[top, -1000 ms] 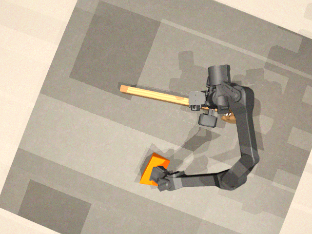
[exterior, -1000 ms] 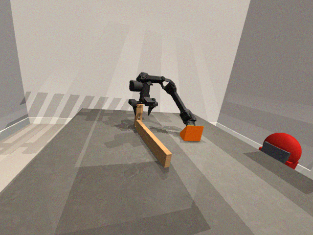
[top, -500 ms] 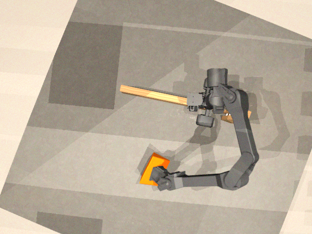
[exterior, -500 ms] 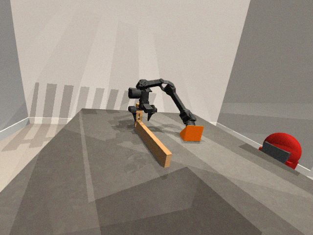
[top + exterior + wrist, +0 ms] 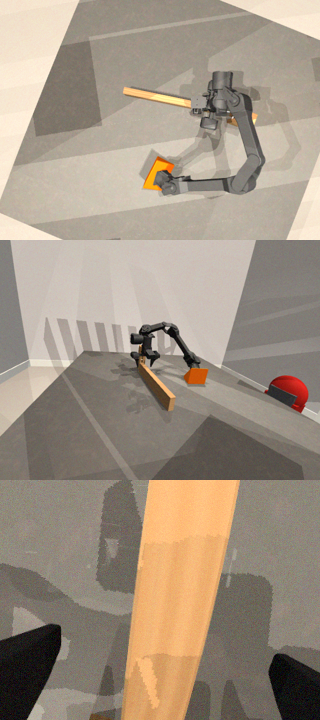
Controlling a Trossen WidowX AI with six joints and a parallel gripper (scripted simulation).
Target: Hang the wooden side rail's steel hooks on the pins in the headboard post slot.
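My gripper tip is 140 mm to the left of the wooden headboard post, 20 mm below it and 10 mm past it.
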